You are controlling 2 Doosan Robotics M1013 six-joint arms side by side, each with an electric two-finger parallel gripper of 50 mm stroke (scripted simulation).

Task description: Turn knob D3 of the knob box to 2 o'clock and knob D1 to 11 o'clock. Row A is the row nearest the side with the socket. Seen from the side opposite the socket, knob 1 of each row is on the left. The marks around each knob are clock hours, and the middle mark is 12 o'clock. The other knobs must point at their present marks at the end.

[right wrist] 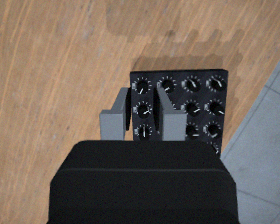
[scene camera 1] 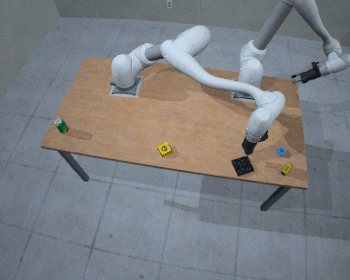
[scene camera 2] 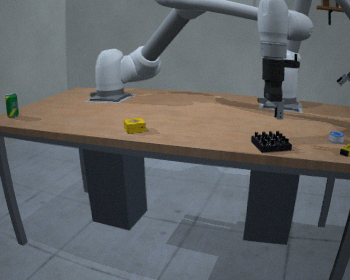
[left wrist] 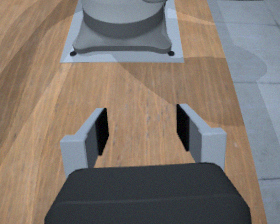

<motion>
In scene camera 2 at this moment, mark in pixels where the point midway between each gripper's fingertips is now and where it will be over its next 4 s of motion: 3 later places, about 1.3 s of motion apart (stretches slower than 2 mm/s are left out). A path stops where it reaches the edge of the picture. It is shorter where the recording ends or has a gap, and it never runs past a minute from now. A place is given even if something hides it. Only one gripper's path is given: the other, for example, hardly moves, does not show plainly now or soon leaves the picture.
The right gripper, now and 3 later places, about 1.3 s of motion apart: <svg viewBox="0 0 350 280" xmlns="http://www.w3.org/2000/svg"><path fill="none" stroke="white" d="M278 118L277 129L277 132L281 120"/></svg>
</motion>
